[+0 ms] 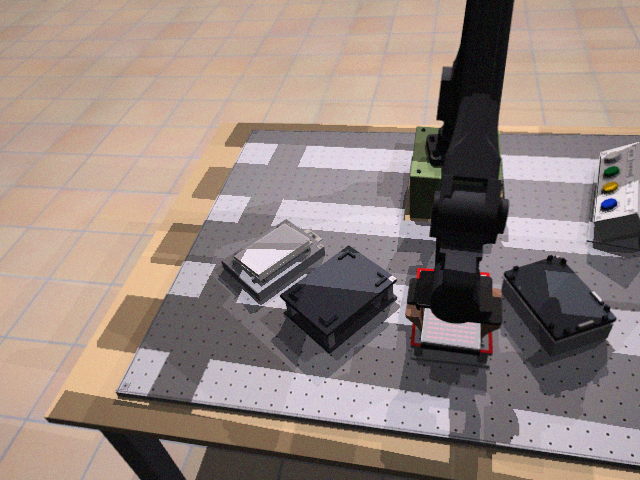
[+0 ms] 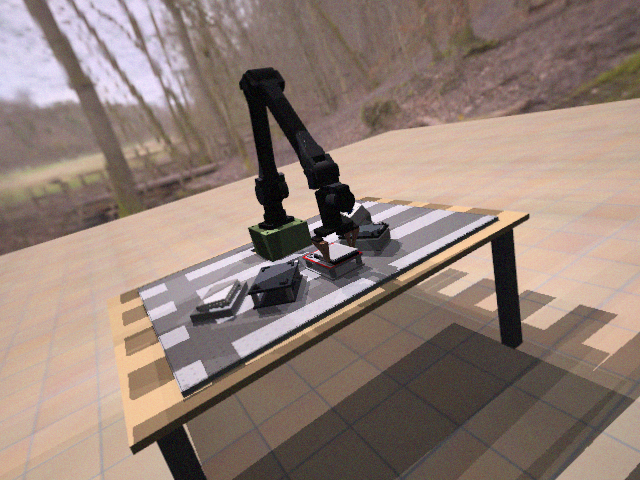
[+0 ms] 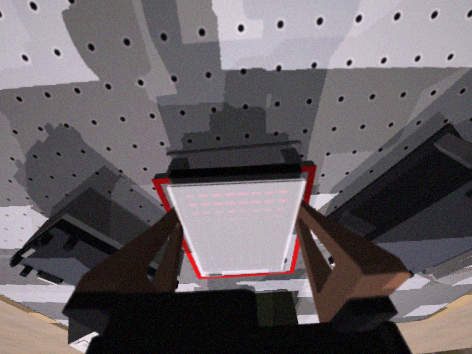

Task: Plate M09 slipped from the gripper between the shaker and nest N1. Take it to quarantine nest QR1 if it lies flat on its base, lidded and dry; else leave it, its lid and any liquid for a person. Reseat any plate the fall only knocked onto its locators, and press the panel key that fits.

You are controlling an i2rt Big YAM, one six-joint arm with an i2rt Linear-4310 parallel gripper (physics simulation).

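Frame: origin at the arm's base, x back, y down, z right, level; metres.
Seen in the pictures: gripper, fingertip midpoint: [image 1: 450, 332] [image 2: 340, 256] [image 3: 237, 205]; arm's base, origin of the base link: [image 2: 276, 224].
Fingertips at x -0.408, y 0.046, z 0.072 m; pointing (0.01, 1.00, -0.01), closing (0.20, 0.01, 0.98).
Note:
Offsets run from my fingertips to a thing's middle. "*": to the spot under its first point.
A pale plate @(dx +0.029, dy -0.008, dz -0.006 m) [image 1: 452, 334] [image 2: 345, 253] [image 3: 240, 245] with pinkish wells under a clear lid lies base down in the red-rimmed nest [image 1: 490, 342] [image 3: 309, 175]. No liquid shows around it. My gripper [image 1: 453, 322] [image 2: 339, 252] [image 3: 237, 205] points down and is shut on this plate, a finger against each long side. Another pale plate @(dx +0.216, dy +0.013, dz +0.301 m) [image 1: 273, 248] [image 2: 219, 296] rests on a low grey base @(* dx +0.124, dy +0.030, dz +0.317 m) [image 1: 261, 293]; I cannot tell whether it is fully level. The key panel @(dx +0.313, dy +0.006, dz -0.364 m) [image 1: 617, 192] [image 2: 360, 213] has grey, green, yellow and blue keys. Labels are too small to read.
A dark raised stand [image 1: 336, 291] [image 2: 275, 276] with corner locators is between the grey base and the red-rimmed nest. A dark pegged unit @(* dx +0.052, dy -0.007, dz -0.180 m) [image 1: 563, 297] [image 2: 373, 230] [image 3: 92, 240] is on the nest's other side. The green arm base [image 1: 424, 193] [image 2: 281, 240] is behind.

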